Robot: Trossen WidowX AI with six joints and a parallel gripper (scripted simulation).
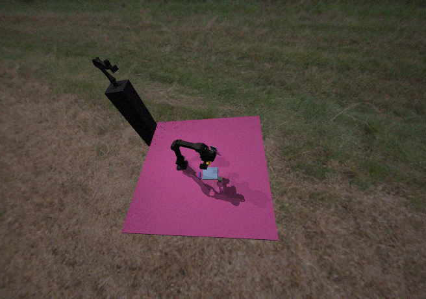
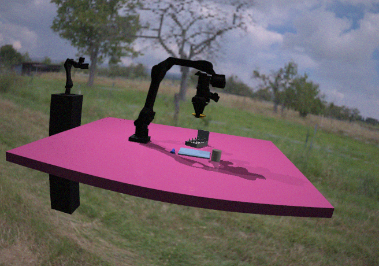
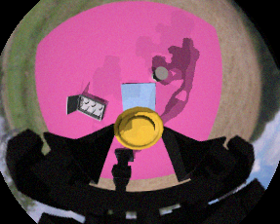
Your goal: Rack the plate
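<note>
Right now my gripper tip is 10 mm short of the grey dish rack, 200 mm to the right of it and 150 mm above it. Round my gripper tip: blue spoon: 100 mm behind, 40 mm to the right, 170 mm below; light blue mat: 10 mm to the right, 180 mm below; yellow plate: 10 mm above.
</note>
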